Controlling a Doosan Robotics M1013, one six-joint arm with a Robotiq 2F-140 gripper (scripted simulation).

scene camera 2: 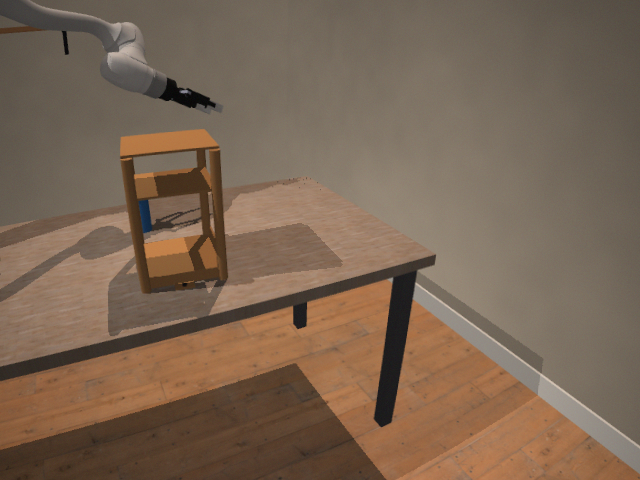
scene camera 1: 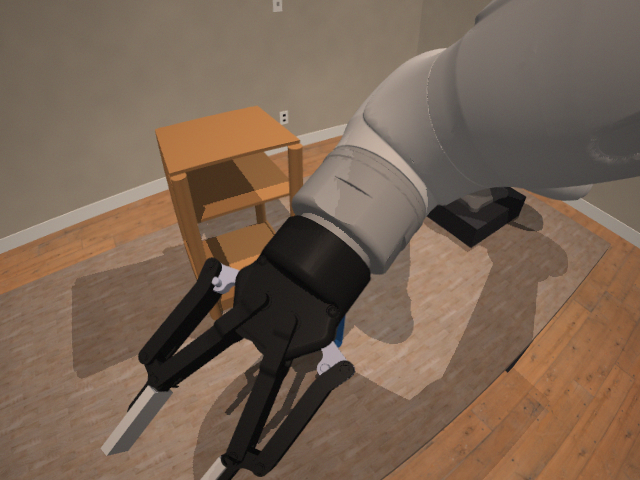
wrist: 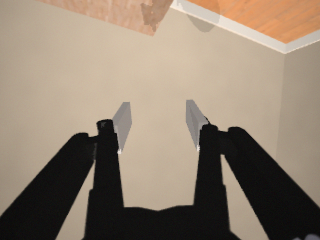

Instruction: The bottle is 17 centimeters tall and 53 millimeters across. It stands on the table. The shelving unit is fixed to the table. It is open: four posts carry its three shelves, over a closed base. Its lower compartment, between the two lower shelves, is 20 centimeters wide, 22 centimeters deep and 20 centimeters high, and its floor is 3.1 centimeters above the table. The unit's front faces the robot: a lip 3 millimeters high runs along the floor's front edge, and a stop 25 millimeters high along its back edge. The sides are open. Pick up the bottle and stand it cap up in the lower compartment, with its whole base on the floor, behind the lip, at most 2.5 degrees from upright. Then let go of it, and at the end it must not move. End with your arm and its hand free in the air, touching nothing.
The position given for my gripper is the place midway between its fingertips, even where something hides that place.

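I can see a shelving unit (scene camera 1: pixel 241 181) and (scene camera 2: pixel 181 261). And there is my gripper (scene camera 2: pixel 216 110), with my gripper (wrist: pixel 158 111) in view as well.
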